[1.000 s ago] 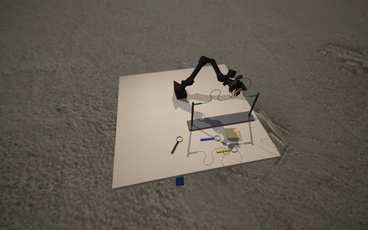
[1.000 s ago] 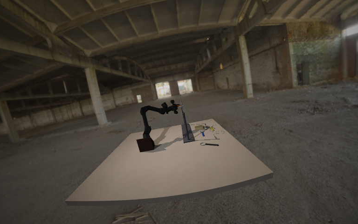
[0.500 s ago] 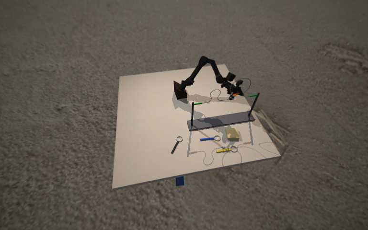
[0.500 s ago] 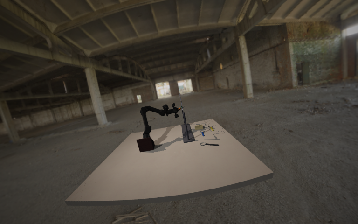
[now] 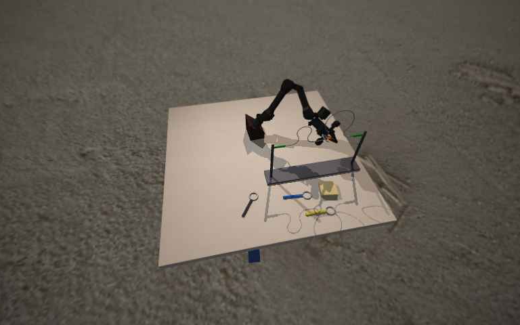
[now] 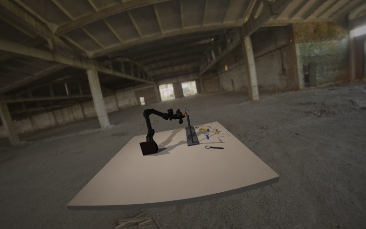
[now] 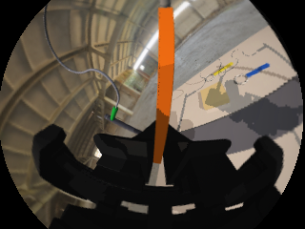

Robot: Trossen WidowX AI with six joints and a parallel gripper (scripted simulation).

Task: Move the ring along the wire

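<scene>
Now: the orange-handled ring 7 cm to the right of my gripper tip and 6 cm above it. The rest, counted from my gripper tip: tan block 19 cm ahead, 9 cm to the right, 20 cm below; blue-handled ring 20 cm ahead, 27 cm to the right, 21 cm below; yellow-handled ring 33 cm ahead, 17 cm to the right, 21 cm below.
</scene>
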